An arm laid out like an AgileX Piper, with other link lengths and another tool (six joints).
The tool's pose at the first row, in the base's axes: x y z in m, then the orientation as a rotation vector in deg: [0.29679 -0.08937 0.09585 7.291 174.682 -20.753]
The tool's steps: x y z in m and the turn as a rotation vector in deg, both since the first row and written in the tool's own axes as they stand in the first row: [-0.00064 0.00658 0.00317 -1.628 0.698 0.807]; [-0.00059 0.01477 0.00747 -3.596 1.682 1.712]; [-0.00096 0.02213 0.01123 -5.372 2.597 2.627]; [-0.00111 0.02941 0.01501 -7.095 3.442 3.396]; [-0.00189 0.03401 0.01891 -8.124 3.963 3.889]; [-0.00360 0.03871 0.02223 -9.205 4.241 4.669]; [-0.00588 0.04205 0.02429 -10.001 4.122 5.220]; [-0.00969 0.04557 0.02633 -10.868 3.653 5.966]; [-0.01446 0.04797 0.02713 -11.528 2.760 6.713]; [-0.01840 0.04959 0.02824 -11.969 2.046 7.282]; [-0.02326 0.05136 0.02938 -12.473 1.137 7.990]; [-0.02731 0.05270 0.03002 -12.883 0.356 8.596]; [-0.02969 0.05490 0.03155 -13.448 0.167 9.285]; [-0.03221 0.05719 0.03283 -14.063 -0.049 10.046]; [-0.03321 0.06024 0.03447 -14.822 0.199 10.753]
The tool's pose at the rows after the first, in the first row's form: [0.29820 -0.08379 0.09131 8.585 175.438 -18.233]; [0.29914 -0.07687 0.08524 10.081 176.444 -15.168]; [0.30040 -0.07066 0.07993 11.596 177.302 -12.368]; [0.30142 -0.06451 0.07459 12.881 178.065 -9.633]; [0.30284 -0.06103 0.06981 13.706 178.505 -7.986]; [0.30516 -0.05739 0.06564 14.909 178.620 -6.240]; [0.30785 -0.05481 0.06305 15.672 178.381 -4.967]; [0.31207 -0.05216 0.06055 16.631 177.739 -3.591]; [0.31708 -0.05038 0.05959 17.481 176.674 -2.566]; [0.32120 -0.04937 0.05845 18.115 175.825 -1.889]; [0.32626 -0.04828 0.05731 18.894 174.743 -1.124]; [0.33045 -0.04743 0.05670 19.553 173.810 -0.506]; [0.33310 -0.04584 0.05489 20.487 173.414 0.385]; [0.33589 -0.04411 0.05332 21.512 172.960 1.352]; [0.33725 -0.04162 0.05110 22.579 172.948 2.566]
